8 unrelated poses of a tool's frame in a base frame.
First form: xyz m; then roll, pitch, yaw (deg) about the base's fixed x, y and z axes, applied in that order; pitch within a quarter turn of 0, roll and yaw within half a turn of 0.
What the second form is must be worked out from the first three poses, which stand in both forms.
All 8 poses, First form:
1: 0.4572 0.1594 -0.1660 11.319 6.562 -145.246
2: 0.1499 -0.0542 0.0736 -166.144 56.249 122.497
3: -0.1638 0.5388 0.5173 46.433 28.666 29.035
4: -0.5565 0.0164 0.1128 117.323 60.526 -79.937
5: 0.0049 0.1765 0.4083 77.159 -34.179 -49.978
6: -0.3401 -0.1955 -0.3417 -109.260 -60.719 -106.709
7: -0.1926 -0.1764 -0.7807 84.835 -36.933 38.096
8: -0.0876 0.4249 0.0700 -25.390 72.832 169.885
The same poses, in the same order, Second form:
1:
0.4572 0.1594 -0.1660
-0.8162 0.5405 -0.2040
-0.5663 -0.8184 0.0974
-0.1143 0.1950 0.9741

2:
0.1499 -0.0542 0.0736
-0.2985 0.9259 0.2317
0.4686 0.3537 -0.8095
-0.8315 -0.1331 -0.5394

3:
-0.1638 0.5388 0.5173
0.7672 -0.0306 0.6407
0.4259 0.7713 -0.4730
-0.4797 0.6358 0.6047

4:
-0.5565 0.0164 0.1128
0.0860 -0.3168 -0.9446
-0.4845 -0.8418 0.2382
-0.8706 0.4371 -0.2258

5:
0.0049 0.1765 0.4083
0.5320 -0.1820 -0.8269
-0.6335 0.5624 -0.5314
0.5618 0.8066 0.1839

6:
-0.3401 -0.1955 -0.3417
-0.1406 -0.5527 0.8215
-0.4684 -0.6938 -0.5470
0.8722 -0.4617 -0.1613

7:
-0.1926 -0.1764 -0.7807
0.6291 -0.5265 0.5719
0.4932 -0.2984 -0.8172
0.6009 0.7961 0.0720

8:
-0.0876 0.4249 0.0700
-0.2906 0.2446 -0.9250
0.0518 -0.9613 -0.2705
-0.9554 -0.1266 0.2667

